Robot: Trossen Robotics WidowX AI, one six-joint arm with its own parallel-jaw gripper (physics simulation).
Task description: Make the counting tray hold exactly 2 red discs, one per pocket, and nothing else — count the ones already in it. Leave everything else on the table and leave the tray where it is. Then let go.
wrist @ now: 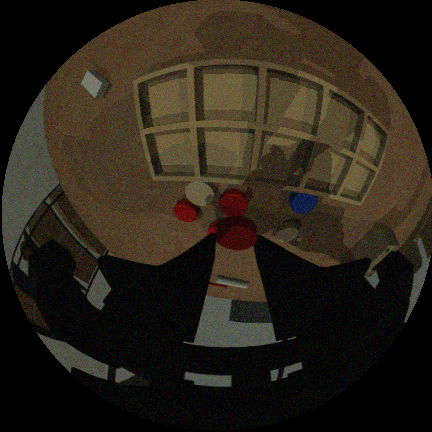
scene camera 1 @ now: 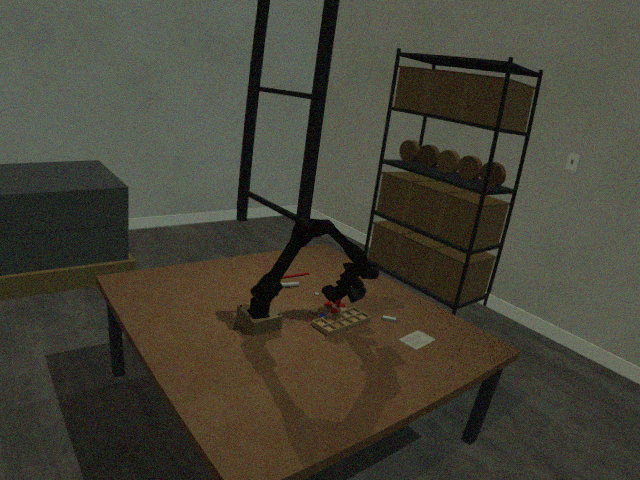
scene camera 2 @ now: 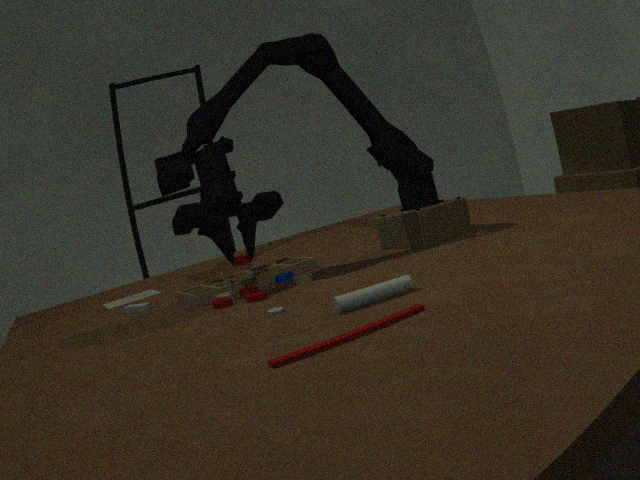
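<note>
My gripper (scene camera 1: 338, 300) (scene camera 2: 242, 258) (wrist: 234, 238) is shut on a red disc (scene camera 2: 241, 260) (wrist: 236, 233), held above the table beside the tray's near long side in the wrist view. The wooden tray (scene camera 1: 347, 326) (scene camera 2: 193, 297) (wrist: 261, 95) has two rows of pockets; I see no disc in them, though shadow darkens those at the right. Three more red discs lie on the table outside the tray: one (scene camera 2: 222, 302) (wrist: 186, 210) at the left, one (scene camera 2: 248, 290) (wrist: 233, 202) by the rim, and one (scene camera 2: 255, 296) (wrist: 213, 228) mostly hidden behind the held disc in the wrist view.
A blue disc (scene camera 2: 284, 277) (wrist: 303, 202), a cream disc (wrist: 199, 193) and a greyish disc (wrist: 288, 233) lie beside the tray. A white cylinder (scene camera 1: 290, 284) (scene camera 2: 373, 294), a red stick (scene camera 2: 346, 336), a white block (scene camera 1: 389, 318) (wrist: 94, 83) and a paper sheet (scene camera 1: 417, 339) lie farther off.
</note>
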